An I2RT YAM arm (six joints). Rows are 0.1 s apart.
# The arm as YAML. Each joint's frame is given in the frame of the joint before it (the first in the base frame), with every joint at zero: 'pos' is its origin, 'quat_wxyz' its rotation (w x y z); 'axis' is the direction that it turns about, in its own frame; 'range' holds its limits. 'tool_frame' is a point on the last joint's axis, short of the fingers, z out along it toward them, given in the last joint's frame.
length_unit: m
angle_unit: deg
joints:
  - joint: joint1
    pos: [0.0, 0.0, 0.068]
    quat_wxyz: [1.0, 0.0, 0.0, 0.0]
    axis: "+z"
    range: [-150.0, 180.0]
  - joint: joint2
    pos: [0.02, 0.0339, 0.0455]
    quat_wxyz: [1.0, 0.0, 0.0, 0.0]
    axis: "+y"
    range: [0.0, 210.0]
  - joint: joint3
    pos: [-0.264, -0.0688, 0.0]
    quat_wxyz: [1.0, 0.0, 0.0, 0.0]
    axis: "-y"
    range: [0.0, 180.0]
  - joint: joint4
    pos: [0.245, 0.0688, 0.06]
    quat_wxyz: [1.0, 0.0, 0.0, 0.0]
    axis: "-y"
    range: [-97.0, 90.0]
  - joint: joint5
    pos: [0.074, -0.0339, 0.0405]
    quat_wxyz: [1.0, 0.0, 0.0, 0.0]
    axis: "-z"
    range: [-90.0, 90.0]
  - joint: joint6
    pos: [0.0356, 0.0, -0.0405]
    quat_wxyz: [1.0, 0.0, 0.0, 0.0]
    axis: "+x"
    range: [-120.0, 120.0]
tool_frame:
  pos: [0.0, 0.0, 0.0]
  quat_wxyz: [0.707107, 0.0, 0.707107, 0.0]
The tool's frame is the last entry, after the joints.
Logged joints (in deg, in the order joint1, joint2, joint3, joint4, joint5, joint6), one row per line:
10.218 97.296 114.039 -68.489 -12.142 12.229
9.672 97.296 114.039 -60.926 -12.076 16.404
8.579 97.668 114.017 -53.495 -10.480 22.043
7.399 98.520 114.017 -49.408 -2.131 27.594
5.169 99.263 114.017 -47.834 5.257 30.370
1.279 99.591 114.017 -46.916 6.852 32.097
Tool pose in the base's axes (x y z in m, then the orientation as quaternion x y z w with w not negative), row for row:
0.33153 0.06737 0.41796 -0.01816 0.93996 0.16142 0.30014
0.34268 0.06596 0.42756 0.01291 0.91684 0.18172 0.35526
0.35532 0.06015 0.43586 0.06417 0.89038 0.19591 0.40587
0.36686 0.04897 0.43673 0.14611 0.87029 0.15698 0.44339
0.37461 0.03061 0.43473 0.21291 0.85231 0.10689 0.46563
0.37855 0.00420 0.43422 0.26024 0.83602 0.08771 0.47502
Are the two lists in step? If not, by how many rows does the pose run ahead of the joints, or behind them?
They are in step.
